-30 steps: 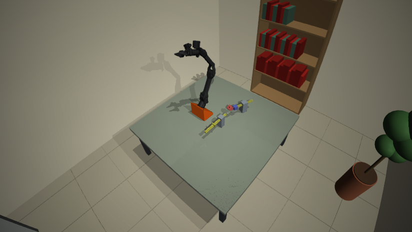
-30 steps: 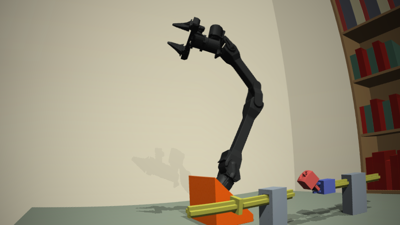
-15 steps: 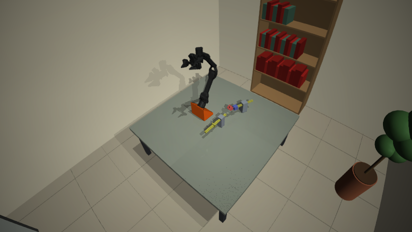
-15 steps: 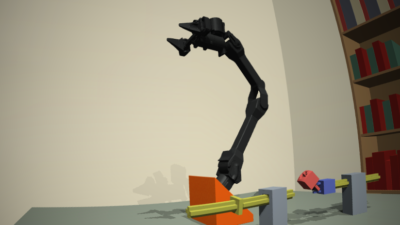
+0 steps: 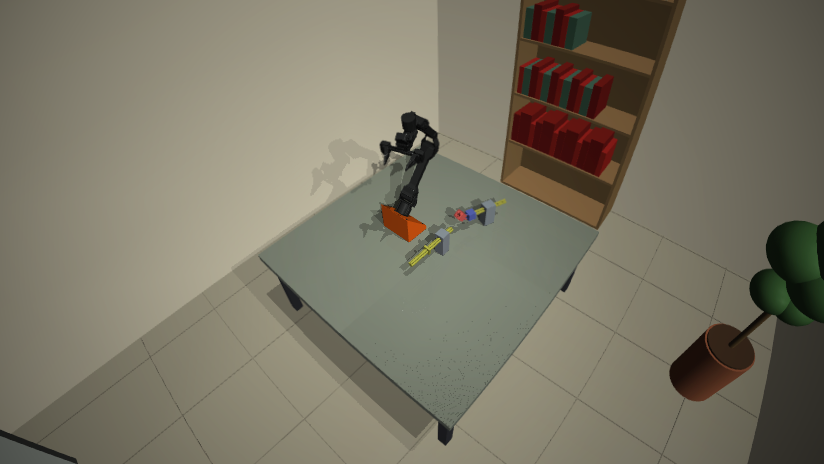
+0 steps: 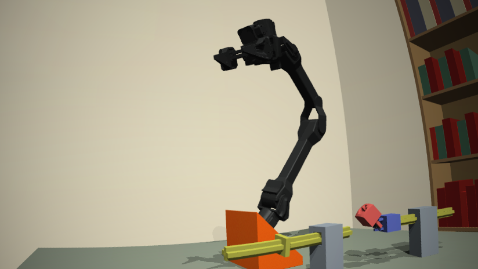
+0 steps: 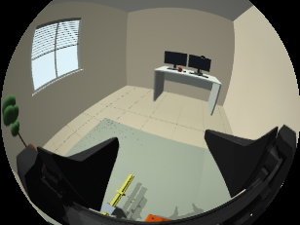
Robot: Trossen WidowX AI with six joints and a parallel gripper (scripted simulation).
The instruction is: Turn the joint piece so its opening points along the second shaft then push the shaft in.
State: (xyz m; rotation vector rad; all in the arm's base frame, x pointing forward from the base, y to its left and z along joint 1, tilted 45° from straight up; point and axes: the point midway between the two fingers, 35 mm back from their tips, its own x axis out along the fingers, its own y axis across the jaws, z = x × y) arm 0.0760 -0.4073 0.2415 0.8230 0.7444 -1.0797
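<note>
The red joint piece lies 15 cm ahead of my gripper tip, 29 cm to the left of it and 41 cm below it.
</note>
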